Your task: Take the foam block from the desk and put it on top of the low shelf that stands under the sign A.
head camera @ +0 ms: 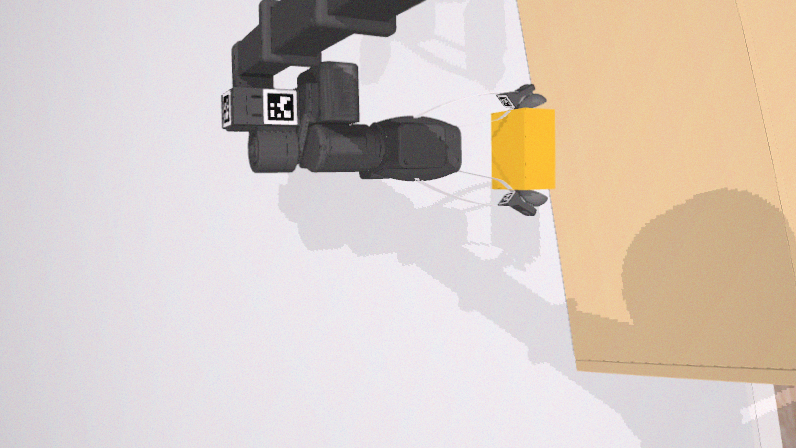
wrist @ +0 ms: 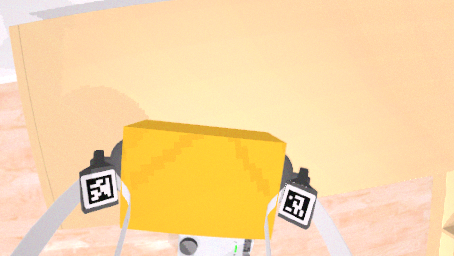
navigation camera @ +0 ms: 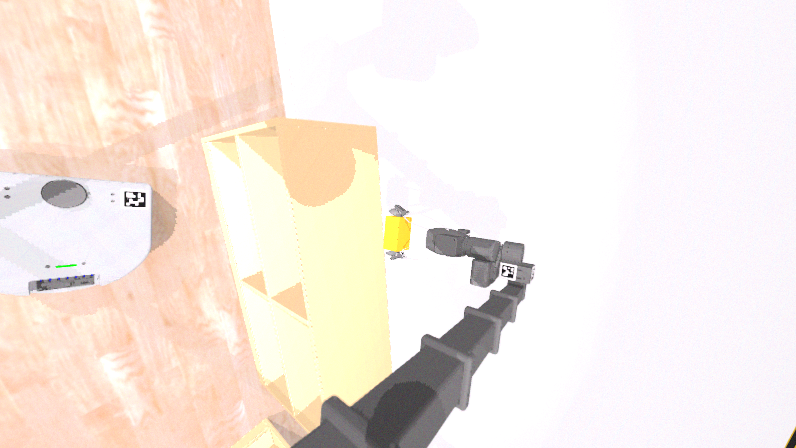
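Where they show: gripper, fingertip midpoint: point(head camera: 541, 150) point(wrist: 203, 163) point(navigation camera: 389, 231); robot's base at its link origin: point(navigation camera: 65, 192).
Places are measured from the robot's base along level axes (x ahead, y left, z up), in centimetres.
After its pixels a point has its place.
The yellow foam block point(head camera: 509, 161) @[x -0.8, y -55.1, z 86.9 cm] point(navigation camera: 394, 236) @[x -2.8, y -52.5, z 85.9 cm] point(wrist: 200, 195) @[x -2.1, y -55.0, z 86.9 cm] is between the two fingers of my gripper point(head camera: 525, 150) @[x -2.1, y -55.3, z 81.7 cm] point(navigation camera: 397, 233) @[x -2.1, y -55.3, z 81.7 cm] point(wrist: 203, 163) @[x -2.1, y -55.3, z 81.7 cm], which is shut on it. A low light-wood shelf point(head camera: 640, 128) @[x -5.6, y -57.3, z 61.0 cm] point(navigation camera: 348, 267) @[x -18.0, y -60.4, z 61.1 cm] point(wrist: 240, 75) @[x -6.7, y -64.4, z 61.1 cm] has a flat top and open compartments. In the head view the block overlaps the wall-side edge of the shelf top; in the navigation view it shows just beyond that edge, against the white wall. In the wrist view the shelf top shows behind the block. The gap between block and top cannot be judged. The letter A is not visible.
The telescoping arm point(navigation camera: 423, 370) @[x -8.2, y -19.3, z 115.2 cm] reaches past the shelf's wall side. The white wall point(head camera: 167, 306) @[x 15.7, y -75.3, z 122.1 cm] point(navigation camera: 640, 166) @[x 18.7, y -74.6, z 133.6 cm] stands behind. My base point(navigation camera: 105, 228) @[x -8.9, y -7.1, z 16.0 cm] is on the wooden floor point(navigation camera: 167, 345) @[x -58.4, y -23.8, z 0.1 cm]. Part of another wooden unit point(navigation camera: 261, 436) @[x -119.1, y -58.8, z 7.9 cm] shows at the bottom of the navigation view.
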